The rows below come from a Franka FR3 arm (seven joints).
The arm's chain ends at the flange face. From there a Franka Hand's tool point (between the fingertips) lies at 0.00 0.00 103.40 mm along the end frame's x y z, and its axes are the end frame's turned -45 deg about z.
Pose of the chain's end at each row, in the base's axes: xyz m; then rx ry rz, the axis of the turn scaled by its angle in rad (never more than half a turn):
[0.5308, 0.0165, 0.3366, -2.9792, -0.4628, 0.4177]
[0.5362, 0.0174, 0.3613, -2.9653, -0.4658, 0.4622]
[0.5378, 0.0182, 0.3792, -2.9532, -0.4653, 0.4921]
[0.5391, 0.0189, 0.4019, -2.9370, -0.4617, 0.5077]
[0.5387, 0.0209, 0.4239, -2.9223, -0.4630, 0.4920]
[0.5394, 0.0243, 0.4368, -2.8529, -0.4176, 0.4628]
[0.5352, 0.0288, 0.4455, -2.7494, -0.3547, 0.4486]
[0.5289, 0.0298, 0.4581, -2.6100, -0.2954, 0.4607]
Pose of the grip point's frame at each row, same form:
[0.5016, 0.0221, 0.2376, -2.5016, -1.5228, 0.3194]
[0.5039, 0.0231, 0.2632, -2.4803, -1.5156, 0.3546]
[0.5034, 0.0243, 0.2819, -2.4648, -1.5077, 0.3767]
[0.5034, 0.0262, 0.3051, -2.4498, -1.4973, 0.3829]
[0.5036, 0.0300, 0.3271, -2.4400, -1.4954, 0.3606]
[0.5045, 0.0419, 0.3411, -2.4044, -1.4349, 0.2946]
[0.4995, 0.0579, 0.3529, -2.3431, -1.3447, 0.2277]
[0.4906, 0.0723, 0.3720, -2.2442, -1.2418, 0.1745]

